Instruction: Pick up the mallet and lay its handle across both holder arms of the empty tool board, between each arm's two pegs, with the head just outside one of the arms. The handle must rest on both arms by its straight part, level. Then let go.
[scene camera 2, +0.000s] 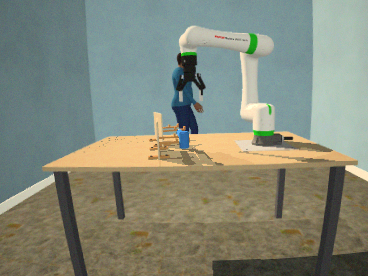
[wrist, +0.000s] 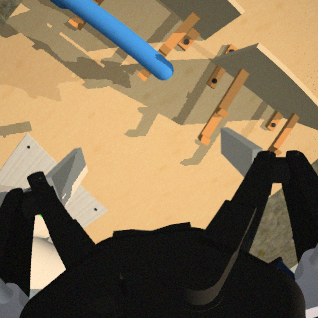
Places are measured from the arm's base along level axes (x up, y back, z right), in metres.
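Pixels of known places: gripper, fingertip midpoint: (scene camera 2: 190, 101) (wrist: 151, 149); arm's base at its link origin: (scene camera 2: 263, 143).
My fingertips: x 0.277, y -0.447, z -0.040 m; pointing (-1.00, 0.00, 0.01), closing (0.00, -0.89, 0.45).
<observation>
Ahead of a thing's pixels: the offset from my fingertips to its top centre. "*": to the spot under its first point. Level surfaces: height alone.
The blue mallet {dy -0.033, dx -0.140, dz -0.182 m} (scene camera 2: 184, 139) (wrist: 117, 35) lies across the arms of one tool board {* dy -0.188, dx -0.159, dz -0.092 m} (wrist: 212, 15). Its handle runs to the upper left in the wrist view, where the head is cut off; in the scene view the near blue end shows as an upright-looking cylinder. The other tool board (wrist: 282, 75), at the right of the wrist view, is empty. Its two holder arms (wrist: 227, 102) (wrist: 285, 132) stick out with pegs near their ends. My gripper (scene camera 2: 191, 96) (wrist: 151, 149) is open and empty, high above the table and pointing down.
The wooden table {dx -0.278 m} (scene camera 2: 107, 157) (wrist: 135, 180) carries both boards. In the scene view the boards stand nearly edge-on, one behind the other. The robot's grey base plate (scene camera 2: 245, 146) (wrist: 30, 160) lies to the right of the boards in the scene view. A person (scene camera 2: 182, 90) stands behind the table.
</observation>
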